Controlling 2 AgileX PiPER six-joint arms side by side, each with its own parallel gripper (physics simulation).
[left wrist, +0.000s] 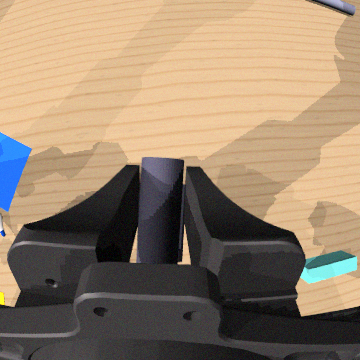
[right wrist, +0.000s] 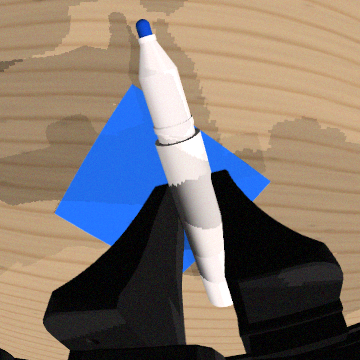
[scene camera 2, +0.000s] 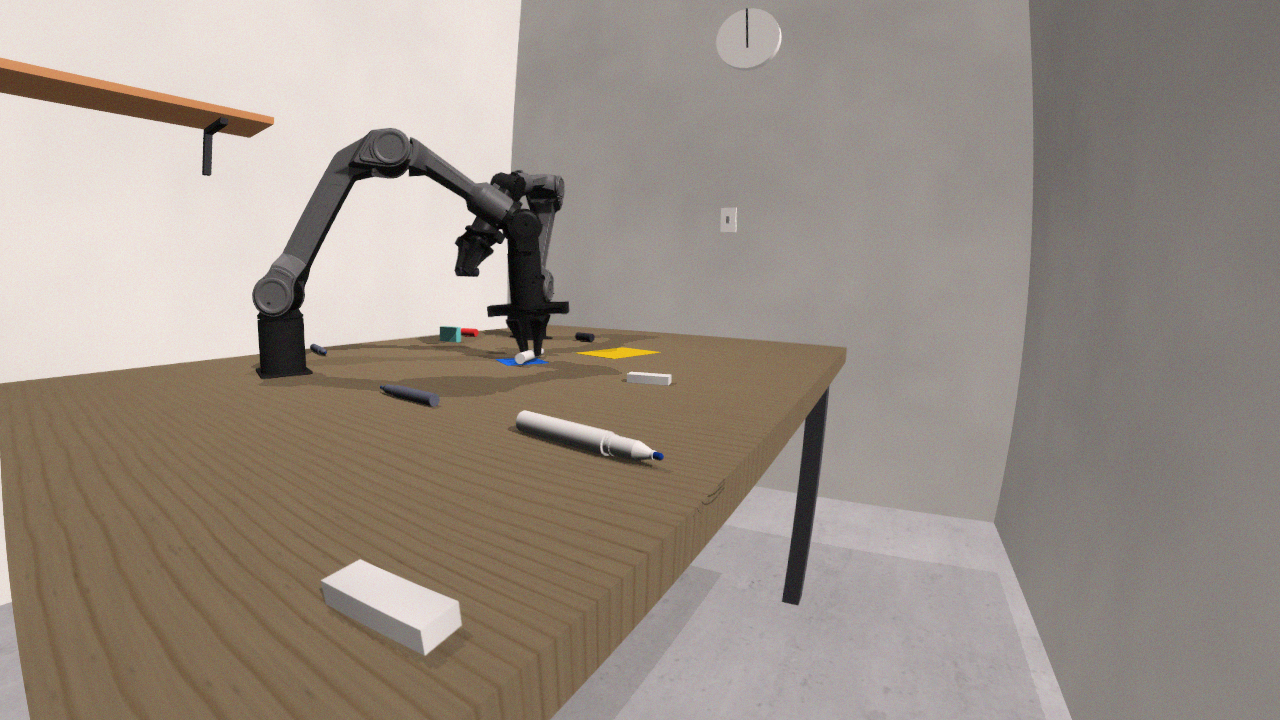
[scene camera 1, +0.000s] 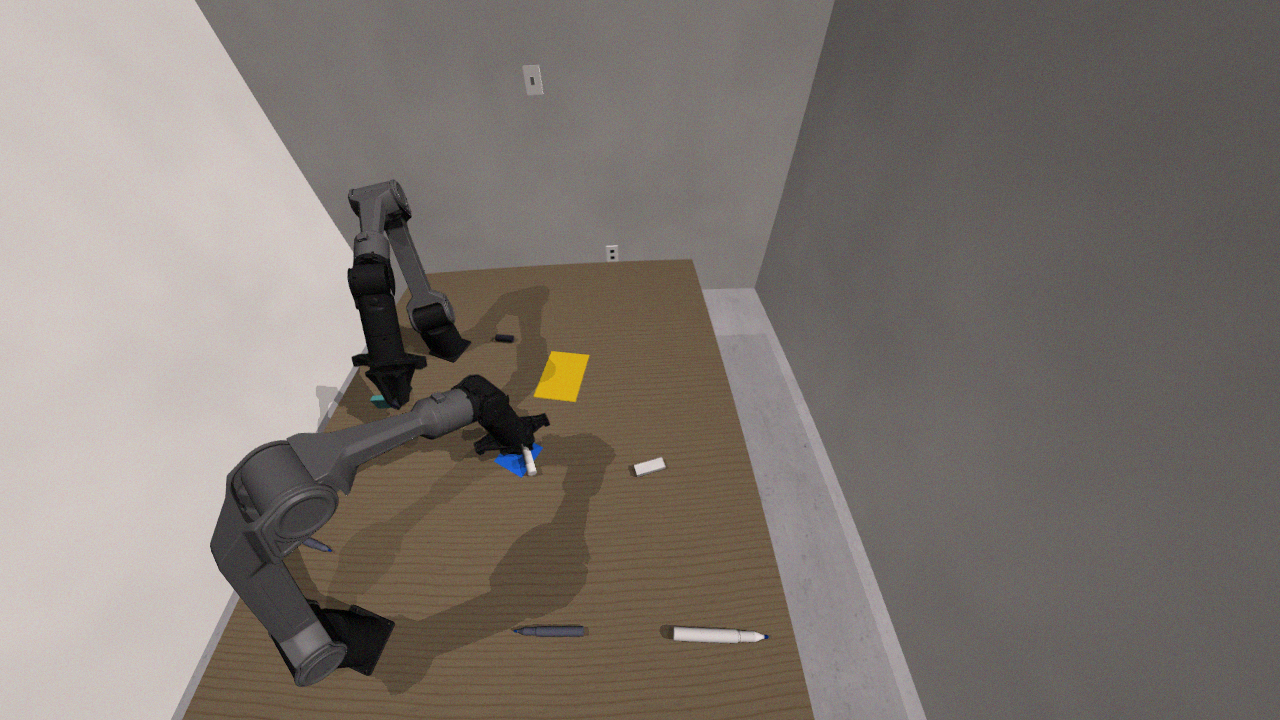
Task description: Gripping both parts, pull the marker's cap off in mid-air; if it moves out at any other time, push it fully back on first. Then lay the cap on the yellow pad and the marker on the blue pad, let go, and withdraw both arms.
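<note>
My left gripper [scene camera 1: 396, 404] [scene camera 2: 466, 271] [left wrist: 162, 184] is shut on the dark cap [left wrist: 161, 215], high above the table beside the teal block. My right gripper [scene camera 1: 524, 446] [scene camera 2: 529, 354] [right wrist: 195, 196] is shut on the white marker [scene camera 1: 529, 463] [scene camera 2: 524, 357] [right wrist: 171, 112], low at the blue pad [scene camera 1: 508, 461] [scene camera 2: 510, 361] [left wrist: 12, 172] [right wrist: 105, 165]. The marker is uncapped, with its blue tip showing in the right wrist view. I cannot tell whether the marker touches the pad. The yellow pad [scene camera 1: 563, 380] [scene camera 2: 617, 352] lies bare behind it.
A teal block [scene camera 1: 378, 402] [scene camera 2: 450, 334] [left wrist: 332, 267], a red piece [scene camera 2: 469, 332], a black cylinder [scene camera 1: 504, 338] [scene camera 2: 584, 337], a white block [scene camera 1: 648, 466] [scene camera 2: 648, 378], dark pens [scene camera 1: 547, 631] [scene camera 2: 409, 394] and another white marker [scene camera 1: 716, 634] [scene camera 2: 572, 433] lie on the table.
</note>
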